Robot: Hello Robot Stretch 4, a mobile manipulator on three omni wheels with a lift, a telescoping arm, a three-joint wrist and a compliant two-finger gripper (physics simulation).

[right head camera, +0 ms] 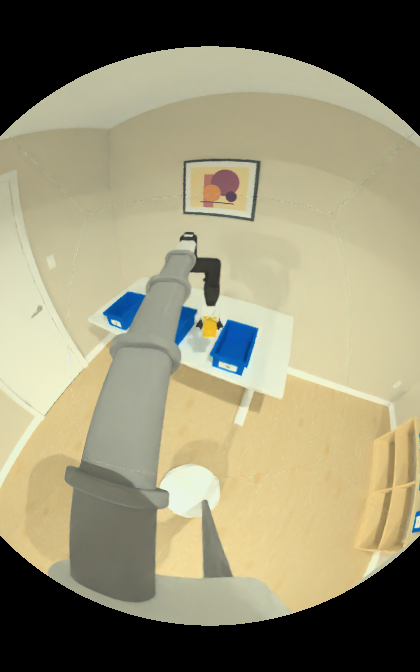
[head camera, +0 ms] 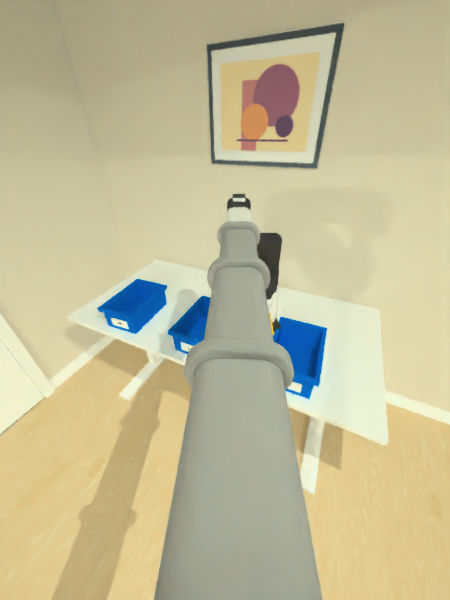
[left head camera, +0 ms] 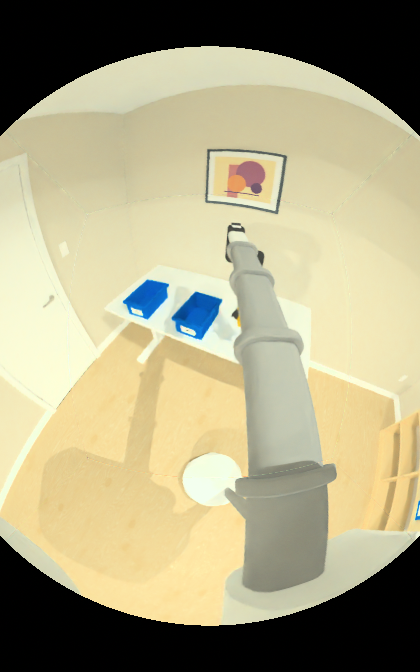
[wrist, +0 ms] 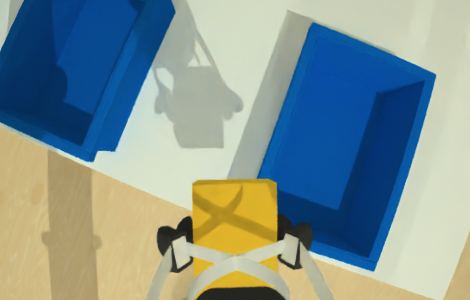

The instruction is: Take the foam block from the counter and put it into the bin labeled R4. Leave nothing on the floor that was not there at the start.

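Places are measured from the robot's base along level axes (x down, y ahead, z right), in millimetres.
Pixels of known places: gripper, between the fingertips: [wrist: 234, 232].
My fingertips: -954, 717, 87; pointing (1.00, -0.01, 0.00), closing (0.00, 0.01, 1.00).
Behind a point stands the place of what it marks, as x, y, z.
My gripper [right head camera: 209, 326] [wrist: 234, 232] @(-954, 717, 87) is shut on the yellow foam block [right head camera: 209, 330] [wrist: 235, 215] @(-993, 739, 87) and holds it above the white table, between the middle and right bins. In the wrist view the block overlaps the near left part of the right bin [head camera: 301, 350] @(-695, 874, 295) [right head camera: 235, 345] [wrist: 340, 130] @(-695, 826, 278). The middle bin [head camera: 192, 322] @(-738, 999, -216) [left head camera: 197, 315] [right head camera: 185, 325] [wrist: 85, 65] @(-695, 951, -176) and the left bin [head camera: 134, 305] @(-695, 1185, -582) [left head camera: 146, 299] [right head camera: 124, 311] are blue too. Each bin has a white front label, too small to read. In the head view my arm hides most of the block.
The bins stand on the white table [head camera: 355, 350] @(-692, 885, 537) [left head camera: 295, 320] [right head camera: 277, 340] against the wall. A round white object [left head camera: 211, 479] [right head camera: 190, 490] is on the floor near my base. A wooden shelf unit [left head camera: 384, 457] [right head camera: 392, 487] stands at the right. A framed picture hangs above the table.
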